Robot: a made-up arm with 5 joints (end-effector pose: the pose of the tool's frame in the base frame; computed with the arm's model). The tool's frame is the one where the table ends.
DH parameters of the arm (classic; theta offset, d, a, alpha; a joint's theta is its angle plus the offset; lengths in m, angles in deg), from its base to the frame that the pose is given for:
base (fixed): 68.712 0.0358 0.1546 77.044
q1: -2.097 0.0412 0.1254 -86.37
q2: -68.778 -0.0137 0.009 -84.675
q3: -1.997 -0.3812 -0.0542 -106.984
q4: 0 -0.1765 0.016 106.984
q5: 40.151 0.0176 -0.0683 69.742
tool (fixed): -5.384 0.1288 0 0
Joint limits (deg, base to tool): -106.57..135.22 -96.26..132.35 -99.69..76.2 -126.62..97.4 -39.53..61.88
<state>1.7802 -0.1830 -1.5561 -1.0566 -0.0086</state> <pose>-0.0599 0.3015 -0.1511 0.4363 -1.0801 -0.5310</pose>
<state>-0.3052 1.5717 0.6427 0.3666 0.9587</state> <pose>0.4860 0.4673 0.0281 -1.8627 1.8817 0.5961</pose>
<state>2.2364 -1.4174 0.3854 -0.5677 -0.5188</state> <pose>-0.1518 0.0075 -0.2209 2.0869 0.2978 0.4672</pose>
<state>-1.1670 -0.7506 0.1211 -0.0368 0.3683</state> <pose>0.0767 0.3164 0.2772 -0.8734 1.0127 -1.2659</pose>
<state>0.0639 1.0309 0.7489 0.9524 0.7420</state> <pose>0.5703 0.2499 0.2557 -0.8255 1.5093 -0.0086</pose>
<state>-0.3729 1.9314 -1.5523 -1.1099 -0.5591</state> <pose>0.5185 -0.0059 -0.0469 0.2710 -1.3752 2.1291</pose>
